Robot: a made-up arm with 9 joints. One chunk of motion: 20 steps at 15 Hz.
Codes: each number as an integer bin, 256 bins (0 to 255) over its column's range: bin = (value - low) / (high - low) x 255, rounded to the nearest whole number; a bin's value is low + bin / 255 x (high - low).
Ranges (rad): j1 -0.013..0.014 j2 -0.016..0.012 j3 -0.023..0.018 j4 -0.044..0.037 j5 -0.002..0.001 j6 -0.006..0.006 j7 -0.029..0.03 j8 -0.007..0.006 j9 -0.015..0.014
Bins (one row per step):
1: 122 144 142 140 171 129 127 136 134
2: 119 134 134 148 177 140 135 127 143
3: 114 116 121 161 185 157 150 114 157
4: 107 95 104 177 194 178 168 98 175
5: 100 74 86 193 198 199 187 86 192
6: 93 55 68 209 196 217 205 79 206
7: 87 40 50 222 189 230 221 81 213
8: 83 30 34 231 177 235 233 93 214
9: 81 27 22 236 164 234 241 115 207
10: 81 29 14 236 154 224 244 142 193
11: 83 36 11 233 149 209 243 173 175
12: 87 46 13 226 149 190 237 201 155
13: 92 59 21 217 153 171 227 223 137
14: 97 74 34 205 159 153 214 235 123
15: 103 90 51 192 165 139 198 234 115
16: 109 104 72 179 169 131 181 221 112
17: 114 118 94 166 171 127 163 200 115
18: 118 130 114 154 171 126 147 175 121
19: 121 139 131 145 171 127 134 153 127
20: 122 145 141 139 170 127 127 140 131
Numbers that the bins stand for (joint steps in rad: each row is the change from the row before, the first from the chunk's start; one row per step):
1: -0.00008 -0.00019 -0.00017 0.00047 0.00001 0.00007 0.00038 -0.00007 0.00024
2: -0.00040 -0.00129 -0.00145 0.00301 0.00008 0.00059 0.00224 -0.00053 0.00126
3: -0.00093 -0.00326 -0.00355 0.00714 0.00018 0.00139 0.00571 -0.00119 0.00285
4: -0.00167 -0.00557 -0.00628 0.01222 0.00028 0.00238 0.00987 -0.00200 0.00490
5: -0.00241 -0.00787 -0.00917 0.01731 0.00033 0.00336 0.01427 -0.00262 0.00684
6: -0.00315 -0.00996 -0.01207 0.02239 0.00031 0.00421 0.01843 -0.00297 0.00843
7: -0.00379 -0.01161 -0.01496 0.02652 0.00022 0.00482 0.02213 -0.00287 0.00922
8: -0.00421 -0.01271 -0.01753 0.02938 0.00008 0.00506 0.02491 -0.00226 0.00934
9: -0.00442 -0.01304 -0.01946 0.03096 -0.00007 0.00501 0.02676 -0.00114 0.00854
10: -0.00442 -0.01282 -0.02075 0.03096 -0.00019 0.00454 0.02745 0.00024 0.00695
11: -0.00421 -0.01205 -0.02123 0.03001 -0.00025 0.00384 0.02722 0.00182 0.00490
12: -0.00379 -0.01095 -0.02091 0.02779 -0.00025 0.00294 0.02584 0.00325 0.00263
13: -0.00326 -0.00952 -0.01962 0.02493 -0.00020 0.00205 0.02352 0.00437 0.00058
14: -0.00273 -0.00787 -0.01753 0.02112 -0.00013 0.00120 0.02051 0.00498 -0.00101
15: -0.00209 -0.00612 -0.01480 0.01699 -0.00006 0.00054 0.01681 0.00493 -0.00192
16: -0.00146 -0.00458 -0.01142 0.01286 -0.00001 0.00016 0.01288 0.00427 -0.00226
17: -0.00093 -0.00304 -0.00789 0.00873 0.00001 -0.00002 0.00871 0.00320 -0.00192
18: -0.00051 -0.00173 -0.00467 0.00492 0.00001 -0.00007 0.00501 0.00192 -0.00124
19: -0.00019 -0.00074 -0.00194 0.00206 0.00001 -0.00002 0.00200 0.00080 -0.00056
20: -0.00008 -0.00008 -0.00033 0.00015 0.00000 -0.00002 0.00038 0.00014 -0.00010

